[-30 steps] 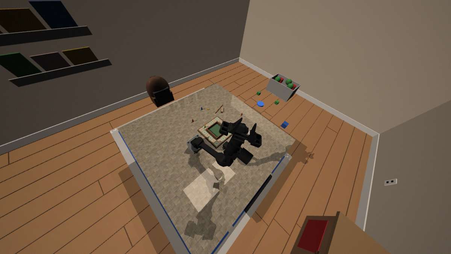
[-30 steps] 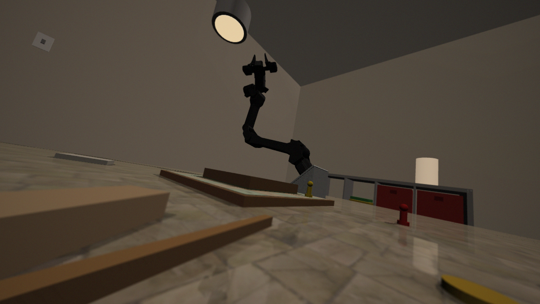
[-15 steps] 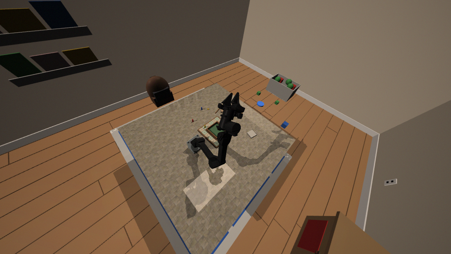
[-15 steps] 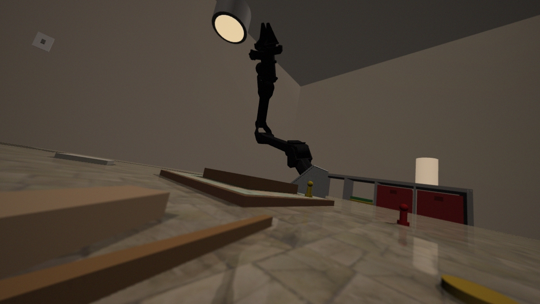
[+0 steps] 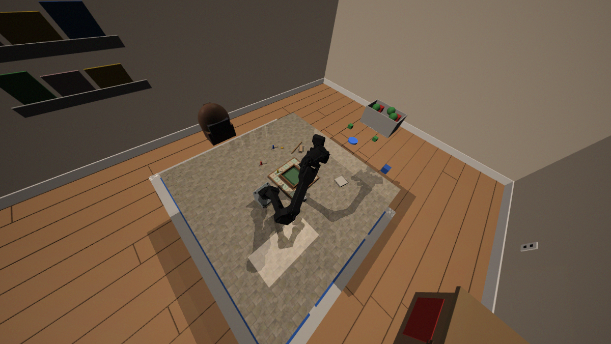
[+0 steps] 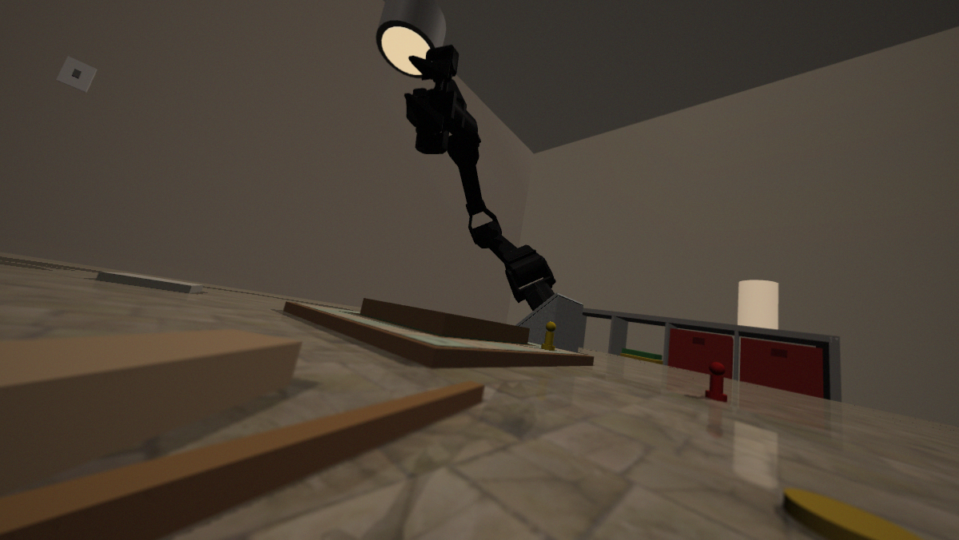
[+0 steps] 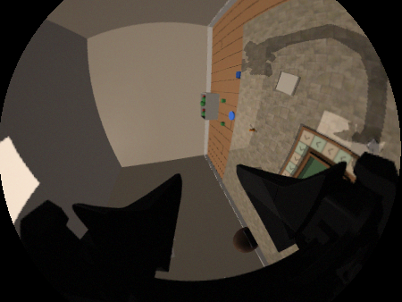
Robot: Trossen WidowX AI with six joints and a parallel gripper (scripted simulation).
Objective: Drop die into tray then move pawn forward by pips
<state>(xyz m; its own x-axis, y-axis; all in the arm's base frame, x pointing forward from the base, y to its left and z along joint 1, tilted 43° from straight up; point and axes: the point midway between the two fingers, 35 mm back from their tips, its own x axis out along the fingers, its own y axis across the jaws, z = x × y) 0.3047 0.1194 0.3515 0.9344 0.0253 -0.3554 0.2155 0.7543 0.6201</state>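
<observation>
Now: the white die 15 cm behind my gripper tip, 5 cm to the right of it and 39 cm below it. From my gripper tip the other things lie so: green dice tray (7 cm behind, 13 cm to the left, 39 cm below); then yellow pawn (13 cm behind, 25 cm to the left, 37 cm below); then small white block (18 cm ahead, 16 cm to the right, 40 cm below).
</observation>
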